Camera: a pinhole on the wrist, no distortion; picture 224 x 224 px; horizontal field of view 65.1 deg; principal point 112.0 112.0 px. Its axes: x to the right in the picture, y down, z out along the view. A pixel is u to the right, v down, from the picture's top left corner.
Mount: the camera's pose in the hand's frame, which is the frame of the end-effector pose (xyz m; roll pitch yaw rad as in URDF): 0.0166 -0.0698 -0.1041 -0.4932 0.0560 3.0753
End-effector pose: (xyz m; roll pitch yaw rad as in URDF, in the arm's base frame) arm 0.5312 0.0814 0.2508 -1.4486 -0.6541 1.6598
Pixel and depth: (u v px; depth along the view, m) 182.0 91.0 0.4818
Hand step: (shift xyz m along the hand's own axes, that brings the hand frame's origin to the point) -0.2119 -0.2323 0.3361
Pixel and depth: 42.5 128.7 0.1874
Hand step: 0.0749 -0.1783 0.0564
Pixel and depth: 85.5 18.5 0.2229
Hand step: 0.0360 -0.0720 0.1500
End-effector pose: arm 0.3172 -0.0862 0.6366 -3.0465 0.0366 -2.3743
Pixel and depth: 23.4 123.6 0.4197
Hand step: 0.1930 -0.3051 0.2637
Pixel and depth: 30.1 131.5 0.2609
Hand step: 0.1160 -0.2258 0.1185
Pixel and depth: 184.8 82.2 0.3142
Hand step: -0.1369 -0.1616 0.1901
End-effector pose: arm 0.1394 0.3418 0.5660 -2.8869 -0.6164 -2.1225
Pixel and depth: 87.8 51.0 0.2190
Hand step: 0.0315 -0.1075 0.1262
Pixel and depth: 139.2 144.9 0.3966
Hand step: -0.0790 -0.3173 0.2061
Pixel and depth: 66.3 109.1 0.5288
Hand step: 0.1115 -0.3193 0.3728
